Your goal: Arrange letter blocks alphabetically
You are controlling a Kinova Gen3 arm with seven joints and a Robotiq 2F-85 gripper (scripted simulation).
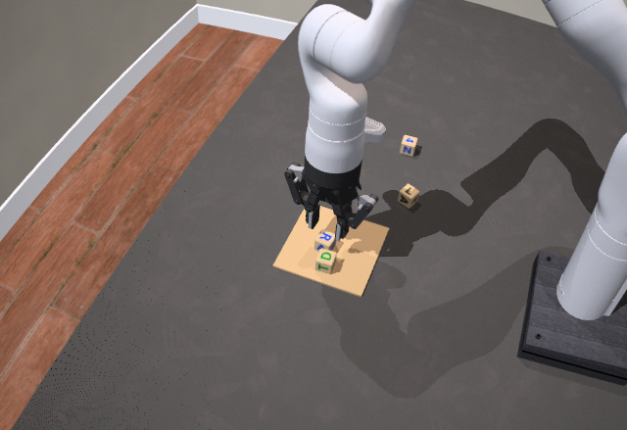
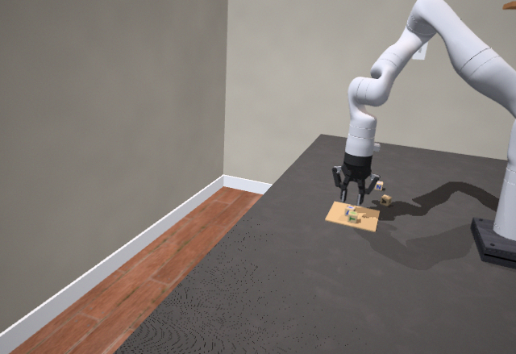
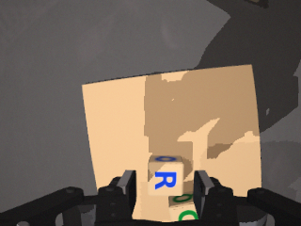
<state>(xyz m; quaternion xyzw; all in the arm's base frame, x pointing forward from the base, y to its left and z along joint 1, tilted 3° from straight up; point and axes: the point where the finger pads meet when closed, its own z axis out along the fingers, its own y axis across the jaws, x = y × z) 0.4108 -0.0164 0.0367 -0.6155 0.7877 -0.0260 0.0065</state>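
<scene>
Now: hand 1 cm past the tan mat and 6 cm above it.
</scene>
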